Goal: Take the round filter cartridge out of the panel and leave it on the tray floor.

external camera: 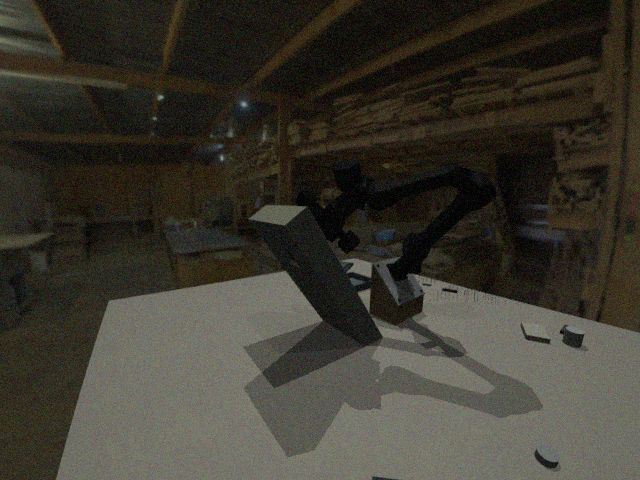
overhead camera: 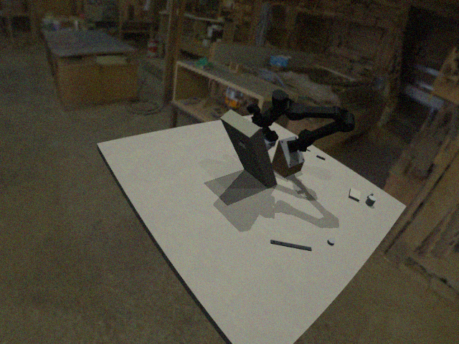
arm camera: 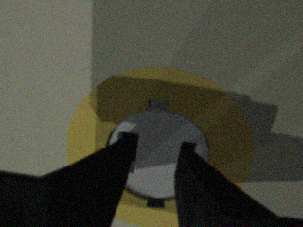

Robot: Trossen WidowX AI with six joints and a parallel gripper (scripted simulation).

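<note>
My gripper tip is 1 cm short of the round grey filter cartridge and 1 cm above it. The rest, counted from my gripper tip: blue-grey tray (42 cm behind, 30 cm to the right, 27 cm below).
</note>
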